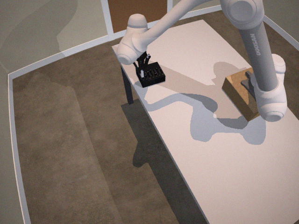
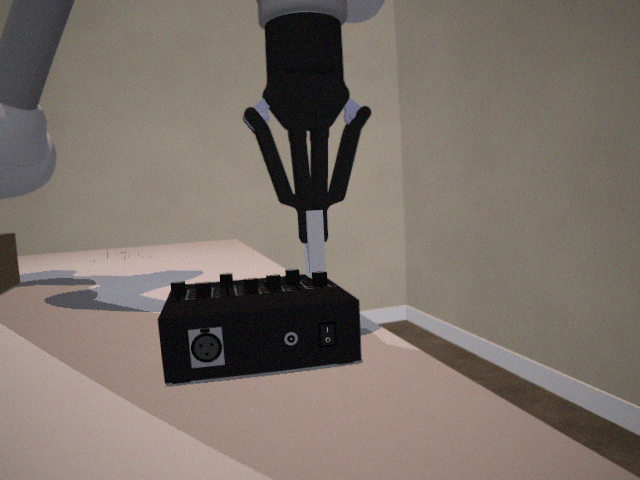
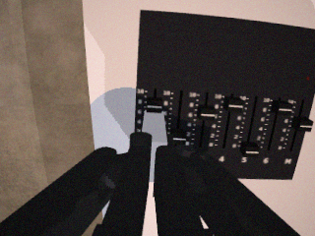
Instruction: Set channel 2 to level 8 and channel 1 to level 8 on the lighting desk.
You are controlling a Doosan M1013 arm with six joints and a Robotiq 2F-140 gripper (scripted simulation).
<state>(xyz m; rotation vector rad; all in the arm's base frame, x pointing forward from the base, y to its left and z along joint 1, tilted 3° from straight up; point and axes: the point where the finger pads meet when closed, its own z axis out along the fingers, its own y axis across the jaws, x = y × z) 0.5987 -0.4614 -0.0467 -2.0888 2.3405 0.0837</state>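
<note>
The channel 1 fader cap lies 3 cm below my hand and 2 cm to the right of it. The rest, counted from my hand: channel 5 fader cap: 9 cm behind, 3 cm to the left, 3 cm below; then channel 2 fader cap: 3 cm below, 2 cm behind, 1 cm to the left.
</note>
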